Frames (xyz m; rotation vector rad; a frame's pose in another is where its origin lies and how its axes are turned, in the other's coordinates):
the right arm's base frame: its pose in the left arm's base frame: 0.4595 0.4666 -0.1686 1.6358 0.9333 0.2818
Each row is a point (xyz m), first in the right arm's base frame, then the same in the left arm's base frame.
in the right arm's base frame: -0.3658 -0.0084 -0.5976
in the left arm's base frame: -0.1601 0.6386 0.1097
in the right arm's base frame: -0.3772 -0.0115 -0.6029
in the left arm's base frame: -0.1722 0.6345 0.1118
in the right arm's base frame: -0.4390 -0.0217 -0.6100
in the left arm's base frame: -0.2213 0.5965 0.1229
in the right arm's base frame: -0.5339 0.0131 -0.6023
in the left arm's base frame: -0.2637 0.5244 0.1801
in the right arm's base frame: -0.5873 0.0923 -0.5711
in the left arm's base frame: -0.2456 0.4641 0.2584
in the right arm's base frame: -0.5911 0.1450 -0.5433
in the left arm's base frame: -0.2085 0.4411 0.2991
